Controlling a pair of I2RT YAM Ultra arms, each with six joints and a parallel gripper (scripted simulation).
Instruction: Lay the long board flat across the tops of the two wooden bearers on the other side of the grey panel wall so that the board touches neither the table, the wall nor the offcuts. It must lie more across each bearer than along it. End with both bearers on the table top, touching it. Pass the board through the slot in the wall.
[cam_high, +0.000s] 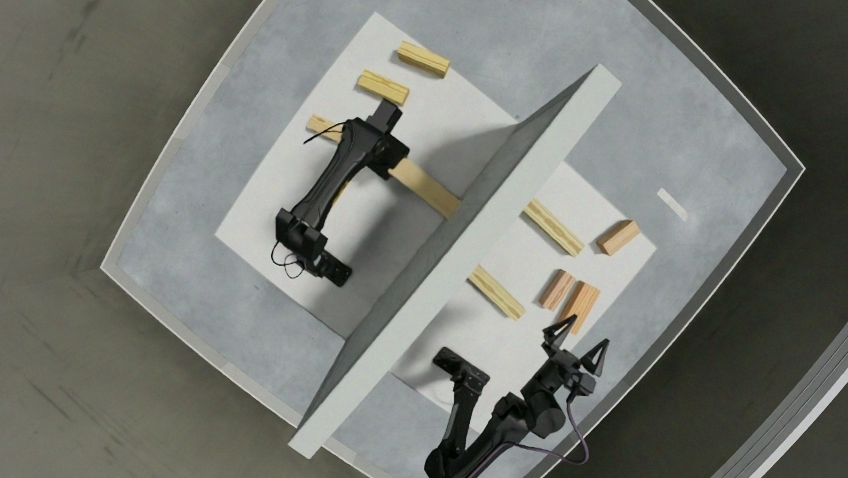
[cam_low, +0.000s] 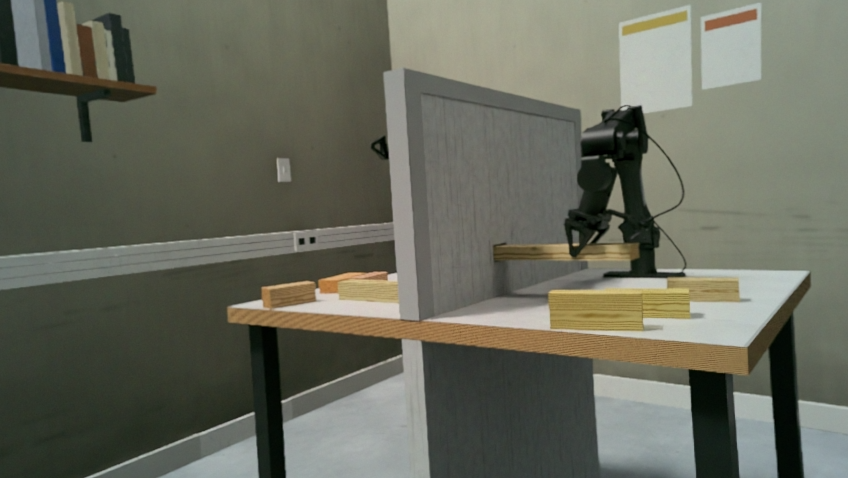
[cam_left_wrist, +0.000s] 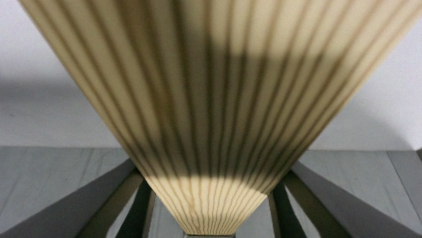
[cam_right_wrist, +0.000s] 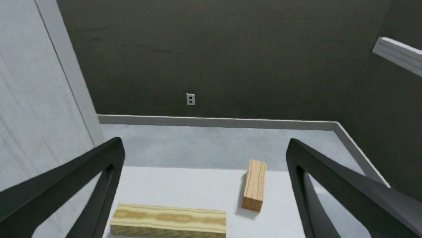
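Right now the long board is 5 cm to the right of my left hand. From my left hand the other things lie so: offcut 28 cm ahead, 67 cm to the right, 8 cm below; then wooden bearer 16 cm ahead, 46 cm to the right, 8 cm below.
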